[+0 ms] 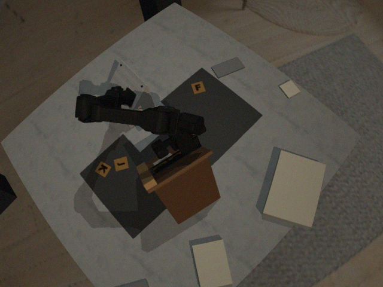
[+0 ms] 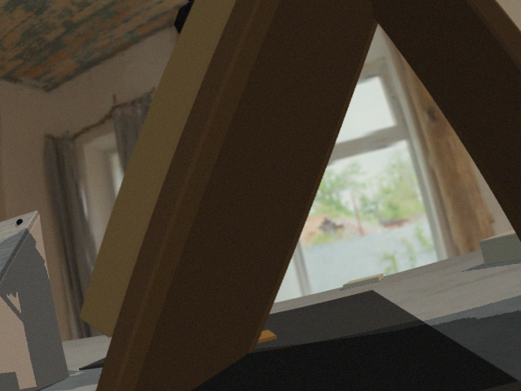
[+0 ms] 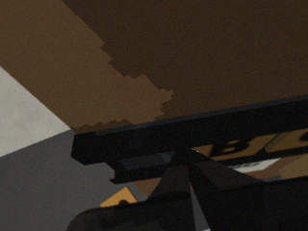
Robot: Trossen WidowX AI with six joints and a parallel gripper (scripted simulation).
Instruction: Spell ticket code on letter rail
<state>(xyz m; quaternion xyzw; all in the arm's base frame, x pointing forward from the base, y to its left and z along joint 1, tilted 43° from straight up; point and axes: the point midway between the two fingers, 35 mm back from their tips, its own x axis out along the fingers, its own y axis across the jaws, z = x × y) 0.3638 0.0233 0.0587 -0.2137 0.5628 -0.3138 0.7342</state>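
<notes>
My gripper tip is now 6 cm past the white ticket, 6 cm to the left of it and 8 cm above it. The rest, counted from my gripper tip: cream block 39 cm ahead, 23 cm to the left, 16 cm below; dark mat 16 cm behind, 2 cm to the left, 18 cm below; cream pad 8 cm ahead, 60 cm to the left, 18 cm below.
</notes>
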